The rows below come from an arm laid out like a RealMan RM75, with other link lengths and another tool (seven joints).
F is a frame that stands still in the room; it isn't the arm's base.
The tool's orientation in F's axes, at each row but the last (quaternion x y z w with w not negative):
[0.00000 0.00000 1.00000 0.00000]
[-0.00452 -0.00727 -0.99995 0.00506]
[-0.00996 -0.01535 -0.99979 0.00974]
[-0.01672 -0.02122 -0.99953 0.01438]
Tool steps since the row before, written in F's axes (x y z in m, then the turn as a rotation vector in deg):
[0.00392 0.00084 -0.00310 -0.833 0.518 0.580]
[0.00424 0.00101 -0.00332 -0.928 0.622 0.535]
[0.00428 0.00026 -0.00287 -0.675 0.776 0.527]
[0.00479 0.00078 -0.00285 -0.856 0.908 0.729]
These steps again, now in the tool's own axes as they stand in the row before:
[-0.00392 -0.00084 -0.00310 0.833 -0.518 0.580]
[-0.00428 -0.00101 -0.00327 0.927 -0.624 0.536]
[-0.00434 -0.00026 -0.00278 0.671 -0.773 0.537]
[-0.00490 -0.00076 -0.00266 0.855 -0.901 0.739]

